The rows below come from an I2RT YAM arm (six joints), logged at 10 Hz.
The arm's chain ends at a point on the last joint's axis. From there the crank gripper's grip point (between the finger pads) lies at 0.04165 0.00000 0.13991 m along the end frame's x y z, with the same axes.
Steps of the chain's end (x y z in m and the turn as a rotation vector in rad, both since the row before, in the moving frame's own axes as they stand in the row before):
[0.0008, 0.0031, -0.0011, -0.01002, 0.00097, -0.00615]
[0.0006, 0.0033, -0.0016, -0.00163, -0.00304, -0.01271]
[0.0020, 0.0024, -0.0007, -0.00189, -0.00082, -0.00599]
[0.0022, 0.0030, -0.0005, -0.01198, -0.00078, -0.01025]
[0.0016, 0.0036, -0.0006, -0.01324, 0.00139, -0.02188]
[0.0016, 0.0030, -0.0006, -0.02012, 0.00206, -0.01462]
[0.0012, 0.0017, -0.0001, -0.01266, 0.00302, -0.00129]
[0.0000, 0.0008, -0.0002, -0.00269, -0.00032, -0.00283]
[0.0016, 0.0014, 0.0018, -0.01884, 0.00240, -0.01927]
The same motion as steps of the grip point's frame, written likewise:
[0.0009, 0.0042, -0.0011, -0.01002, 0.00097, -0.00615]
[0.0002, 0.0030, -0.0015, -0.00163, -0.00304, -0.01271]
[0.0019, 0.0024, -0.0007, -0.00189, -0.00082, -0.00599]
[0.0021, 0.0042, -0.0005, -0.01198, -0.00078, -0.01025]
[0.0018, 0.0045, -0.0007, -0.01324, 0.00139, -0.02188]
[0.0019, 0.0052, -0.0007, -0.02012, 0.00206, -0.01462]
[0.0016, 0.0034, -0.0002, -0.01266, 0.00302, -0.00129]
[0.0000, 0.0011, -0.0002, -0.00269, -0.00032, -0.00283]
[0.0020, 0.0032, 0.0017, -0.01884, 0.00240, -0.01927]

